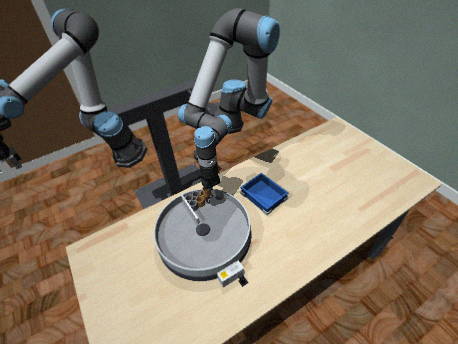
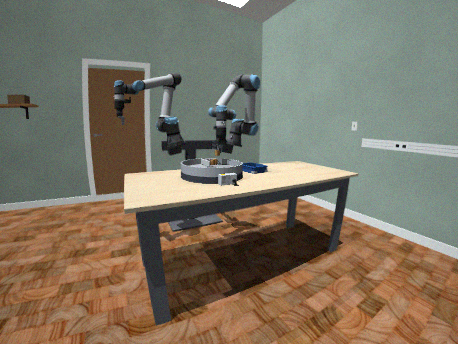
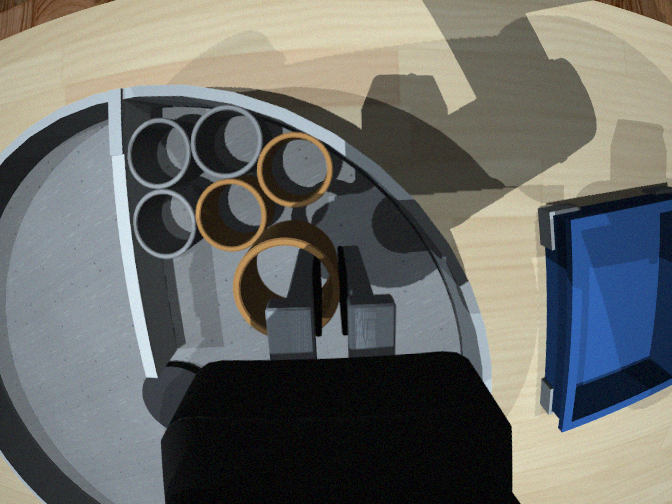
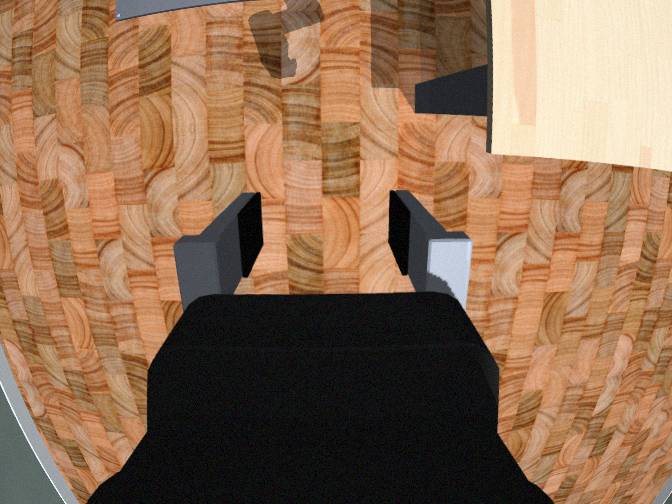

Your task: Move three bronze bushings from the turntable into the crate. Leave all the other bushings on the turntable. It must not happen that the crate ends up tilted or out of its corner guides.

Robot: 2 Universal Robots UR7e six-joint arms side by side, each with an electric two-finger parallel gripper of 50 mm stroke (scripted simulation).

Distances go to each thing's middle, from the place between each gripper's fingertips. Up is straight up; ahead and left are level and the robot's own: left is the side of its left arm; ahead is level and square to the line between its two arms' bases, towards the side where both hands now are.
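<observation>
Blue crate (image 1: 263,192): my left hand 4 cm short of it, 26 cm to the right of it, 14 cm above it. Turntable (image 1: 222,230), from my left hand: 13 cm ahead, 9 cm to the right, 11 cm below.
Turntable: my right hand 440 mm short of it, 630 mm to the right of it, 330 mm above it. Blue crate, from my right hand: 350 mm ahead, 990 mm to the left, 350 mm below.
</observation>
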